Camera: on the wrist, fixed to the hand. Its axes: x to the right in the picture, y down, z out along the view.
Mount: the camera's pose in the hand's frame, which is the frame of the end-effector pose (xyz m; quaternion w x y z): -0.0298 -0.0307 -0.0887 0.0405 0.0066 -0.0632 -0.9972
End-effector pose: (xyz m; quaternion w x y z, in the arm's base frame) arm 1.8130 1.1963 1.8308 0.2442 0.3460 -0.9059 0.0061
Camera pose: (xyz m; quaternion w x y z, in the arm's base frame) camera 1.8903 1.2075 1.8908 0.0436 -0.9193 -0.2929 0.2591
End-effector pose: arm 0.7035 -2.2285 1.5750 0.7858 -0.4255 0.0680 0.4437
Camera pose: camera 0.7329 -2.3197 1.5524 0.4814 -0.0518 -0.4683 -0.7391
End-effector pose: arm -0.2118 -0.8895 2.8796 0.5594 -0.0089 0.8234 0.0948
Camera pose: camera -0.2785 -0.9371 2.9342 0.1693 -0.8117 -0.0103 -0.5588
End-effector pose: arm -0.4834 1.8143 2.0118 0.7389 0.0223 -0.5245 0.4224
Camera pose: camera -0.3992 1.8189 1.9609 0.4178 0.5555 -0.0429 -0.7176
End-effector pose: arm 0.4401 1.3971 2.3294 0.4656 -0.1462 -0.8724 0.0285
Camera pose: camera 0.5215 1.3517 2.3612 0.0069 -0.8689 0.2103 0.4481
